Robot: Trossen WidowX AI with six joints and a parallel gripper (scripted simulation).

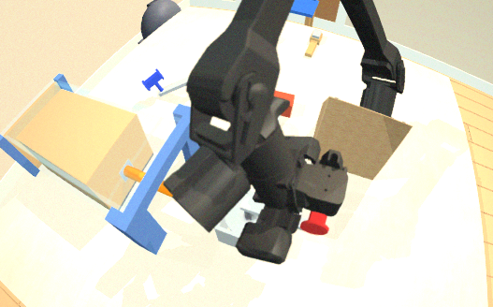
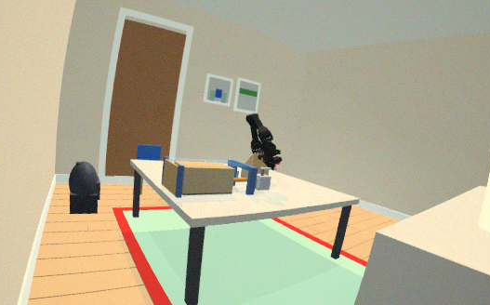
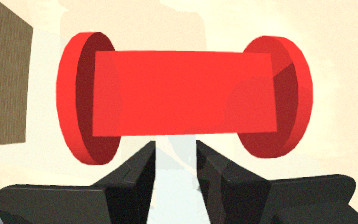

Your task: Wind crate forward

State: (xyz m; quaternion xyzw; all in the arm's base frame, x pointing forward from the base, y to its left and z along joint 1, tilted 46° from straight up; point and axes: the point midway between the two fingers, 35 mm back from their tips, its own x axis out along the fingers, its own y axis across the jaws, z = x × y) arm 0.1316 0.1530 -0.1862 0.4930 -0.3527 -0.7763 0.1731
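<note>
The winch handle lies 2 cm ahead of my gripper tip and 2 cm above it. Round my gripper tip: grey winch 6 cm ahead, 1 cm to the right, 10 cm below; then blue steel frame 24 cm ahead, 2 cm to the right, 2 cm below; then red spool-shaped grip 2 cm behind, 5 cm above.
</note>
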